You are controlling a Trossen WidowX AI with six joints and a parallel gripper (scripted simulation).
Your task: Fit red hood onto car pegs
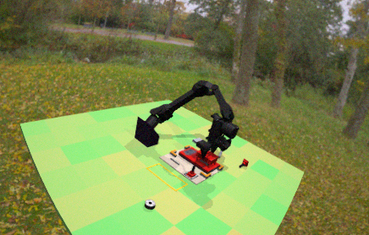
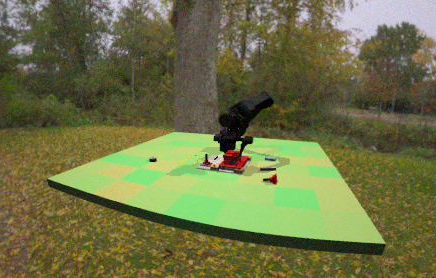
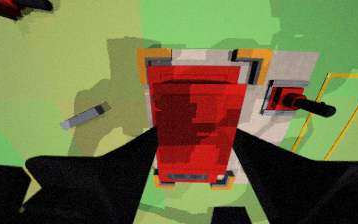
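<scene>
My gripper tip is now right at the red hood. Round my gripper tip: pale plate 30 mm behind, 40 mm to the right, 50 mm below; then grey engine block 10 mm to the left, 40 mm below; then grey rod 30 mm behind, 180 mm to the left, 50 mm below.
</scene>
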